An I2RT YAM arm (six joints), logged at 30 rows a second.
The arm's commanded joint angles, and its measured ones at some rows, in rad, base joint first. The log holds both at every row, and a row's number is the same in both.
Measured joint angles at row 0:
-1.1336 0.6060 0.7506 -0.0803 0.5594 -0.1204
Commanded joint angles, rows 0 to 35:
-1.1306 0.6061 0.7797 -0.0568 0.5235 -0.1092
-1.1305 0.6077 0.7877 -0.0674 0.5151 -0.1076
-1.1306 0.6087 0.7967 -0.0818 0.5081 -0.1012
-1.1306 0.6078 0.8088 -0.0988 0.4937 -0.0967
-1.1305 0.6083 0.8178 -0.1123 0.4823 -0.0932
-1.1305 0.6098 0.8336 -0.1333 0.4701 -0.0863
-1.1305 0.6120 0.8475 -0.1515 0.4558 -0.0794
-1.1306 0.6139 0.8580 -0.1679 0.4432 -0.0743
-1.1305 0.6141 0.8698 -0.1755 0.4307 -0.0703
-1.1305 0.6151 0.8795 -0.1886 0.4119 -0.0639
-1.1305 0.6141 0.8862 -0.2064 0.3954 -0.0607
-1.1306 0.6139 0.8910 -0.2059 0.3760 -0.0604
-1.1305 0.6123 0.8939 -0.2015 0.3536 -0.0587
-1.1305 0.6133 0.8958 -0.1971 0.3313 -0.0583
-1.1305 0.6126 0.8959 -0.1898 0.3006 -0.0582
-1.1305 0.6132 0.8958 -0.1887 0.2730 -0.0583
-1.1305 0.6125 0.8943 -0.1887 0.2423 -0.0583
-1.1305 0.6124 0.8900 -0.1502 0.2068 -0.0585
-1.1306 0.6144 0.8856 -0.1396 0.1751 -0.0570
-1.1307 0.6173 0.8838 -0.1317 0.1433 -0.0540
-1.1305 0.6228 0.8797 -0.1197 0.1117 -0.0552
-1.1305 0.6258 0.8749 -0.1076 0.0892 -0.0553
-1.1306 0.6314 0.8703 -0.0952 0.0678 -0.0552
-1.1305 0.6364 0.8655 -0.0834 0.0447 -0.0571
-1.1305 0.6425 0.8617 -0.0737 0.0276 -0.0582
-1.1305 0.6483 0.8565 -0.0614 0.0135 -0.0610
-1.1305 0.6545 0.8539 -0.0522 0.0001 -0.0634
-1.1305 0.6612 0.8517 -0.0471 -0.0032 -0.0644
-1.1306 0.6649 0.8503 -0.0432 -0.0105 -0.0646
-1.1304 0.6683 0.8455 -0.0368 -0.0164 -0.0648
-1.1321 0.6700 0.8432 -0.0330 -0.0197 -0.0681
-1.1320 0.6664 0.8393 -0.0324 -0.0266 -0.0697
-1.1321 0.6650 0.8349 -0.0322 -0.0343 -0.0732
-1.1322 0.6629 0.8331 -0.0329 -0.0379 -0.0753
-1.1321 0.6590 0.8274 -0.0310 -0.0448 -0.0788
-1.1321 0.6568 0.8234 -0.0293 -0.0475 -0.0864
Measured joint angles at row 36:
-1.1328 0.6338 0.8200 -0.2214 -0.0032 -0.1101
